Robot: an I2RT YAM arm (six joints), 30 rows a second.
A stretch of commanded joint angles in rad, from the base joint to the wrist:
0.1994, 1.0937, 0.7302, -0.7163, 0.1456, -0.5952
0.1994, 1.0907, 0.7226, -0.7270, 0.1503, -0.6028
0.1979, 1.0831, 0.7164, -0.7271, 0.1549, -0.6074
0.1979, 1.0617, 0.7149, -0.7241, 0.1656, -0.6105
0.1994, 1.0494, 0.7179, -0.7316, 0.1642, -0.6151
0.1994, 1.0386, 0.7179, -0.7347, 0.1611, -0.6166
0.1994, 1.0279, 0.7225, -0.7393, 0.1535, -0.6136
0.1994, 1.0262, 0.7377, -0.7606, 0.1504, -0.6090
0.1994, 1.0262, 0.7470, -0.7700, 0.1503, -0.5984
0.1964, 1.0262, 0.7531, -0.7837, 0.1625, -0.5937
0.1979, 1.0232, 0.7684, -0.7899, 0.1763, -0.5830
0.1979, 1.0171, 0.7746, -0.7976, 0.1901, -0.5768
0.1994, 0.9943, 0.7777, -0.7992, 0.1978, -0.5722
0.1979, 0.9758, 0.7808, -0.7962, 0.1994, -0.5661
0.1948, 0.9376, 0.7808, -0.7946, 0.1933, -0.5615
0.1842, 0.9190, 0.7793, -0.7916, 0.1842, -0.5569
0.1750, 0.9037, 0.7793, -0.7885, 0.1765, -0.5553
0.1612, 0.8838, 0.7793, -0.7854, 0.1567, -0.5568
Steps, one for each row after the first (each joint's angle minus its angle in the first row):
0.0000, -0.0030, -0.0076, -0.0107, 0.0047, -0.0076
-0.0015, -0.0106, -0.0138, -0.0108, 0.0093, -0.0122
-0.0015, -0.0320, -0.0153, -0.0078, 0.0200, -0.0153
0.0000, -0.0443, -0.0123, -0.0153, 0.0186, -0.0199
0.0000, -0.0551, -0.0123, -0.0184, 0.0155, -0.0214
0.0000, -0.0658, -0.0077, -0.0230, 0.0079, -0.0184
0.0000, -0.0675, 0.0075, -0.0443, 0.0048, -0.0138
0.0000, -0.0675, 0.0168, -0.0537, 0.0047, -0.0032
-0.0030, -0.0675, 0.0229, -0.0674, 0.0169, 0.0015
-0.0015, -0.0705, 0.0382, -0.0736, 0.0307, 0.0122
-0.0015, -0.0766, 0.0444, -0.0813, 0.0445, 0.0184
0.0000, -0.0994, 0.0475, -0.0829, 0.0522, 0.0230
-0.0015, -0.1179, 0.0506, -0.0799, 0.0538, 0.0291
-0.0046, -0.1561, 0.0506, -0.0783, 0.0477, 0.0337
-0.0152, -0.1747, 0.0491, -0.0753, 0.0386, 0.0383
-0.0244, -0.1900, 0.0491, -0.0722, 0.0309, 0.0399
-0.0382, -0.2099, 0.0491, -0.0691, 0.0111, 0.0384

